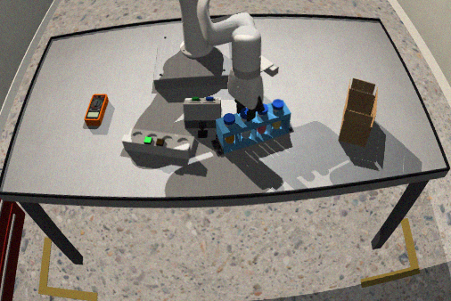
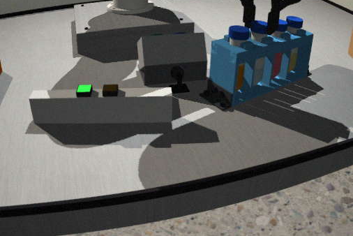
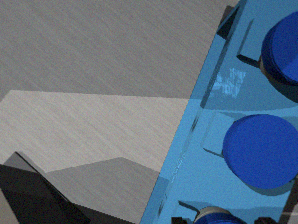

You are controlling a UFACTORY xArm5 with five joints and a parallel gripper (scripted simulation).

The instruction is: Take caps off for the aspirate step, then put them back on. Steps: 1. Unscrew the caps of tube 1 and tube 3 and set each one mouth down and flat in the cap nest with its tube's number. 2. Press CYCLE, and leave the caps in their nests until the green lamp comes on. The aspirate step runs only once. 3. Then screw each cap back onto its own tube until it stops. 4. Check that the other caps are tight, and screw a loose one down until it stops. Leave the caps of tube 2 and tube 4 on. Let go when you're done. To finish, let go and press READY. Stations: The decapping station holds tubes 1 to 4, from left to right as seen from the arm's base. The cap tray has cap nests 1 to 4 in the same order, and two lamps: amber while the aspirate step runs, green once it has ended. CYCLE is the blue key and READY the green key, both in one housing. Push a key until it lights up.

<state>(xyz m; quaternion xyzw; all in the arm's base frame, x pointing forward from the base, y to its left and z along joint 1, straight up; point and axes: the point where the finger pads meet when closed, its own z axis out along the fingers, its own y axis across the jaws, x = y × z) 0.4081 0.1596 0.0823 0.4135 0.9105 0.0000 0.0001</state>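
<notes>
My hand is 2 cm past the blue cap, 5 cm to the right of it and 2 cm above it. The rest, counted from my hand: blue key: 12 cm behind, 11 cm to the right, 6 cm below; green key: 12 cm behind, 15 cm to the right, 6 cm below; grey key housing: 10 cm behind, 13 cm to the right, 8 cm below.
</notes>
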